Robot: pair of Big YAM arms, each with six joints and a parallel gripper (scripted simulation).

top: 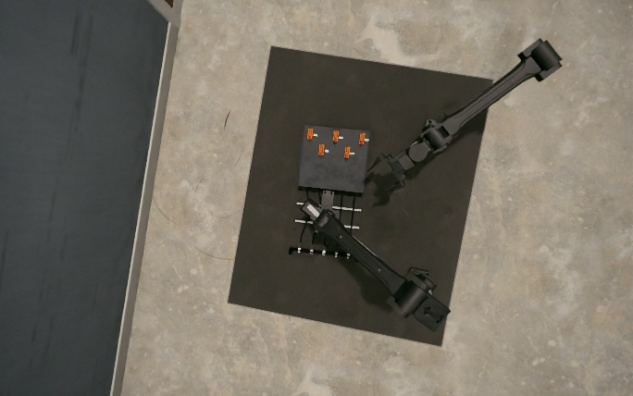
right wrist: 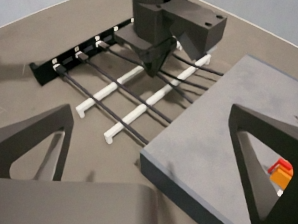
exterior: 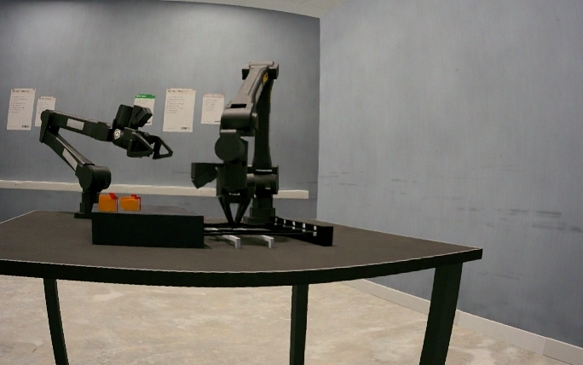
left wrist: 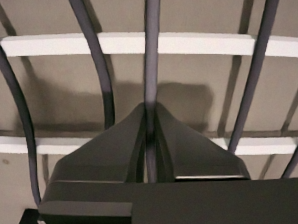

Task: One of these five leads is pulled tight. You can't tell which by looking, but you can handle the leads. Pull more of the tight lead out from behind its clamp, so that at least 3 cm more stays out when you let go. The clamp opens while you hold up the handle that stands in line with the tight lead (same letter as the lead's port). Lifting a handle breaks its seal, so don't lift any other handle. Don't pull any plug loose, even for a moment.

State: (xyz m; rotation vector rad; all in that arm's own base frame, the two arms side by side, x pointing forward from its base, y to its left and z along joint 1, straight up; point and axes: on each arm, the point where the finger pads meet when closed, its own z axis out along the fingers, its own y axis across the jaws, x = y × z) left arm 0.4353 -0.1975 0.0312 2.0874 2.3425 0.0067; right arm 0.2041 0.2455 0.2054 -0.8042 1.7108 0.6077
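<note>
The orange handle is 120 mm ahead of my right hand, 100 mm to the right of it and 140 mm below it.
</note>
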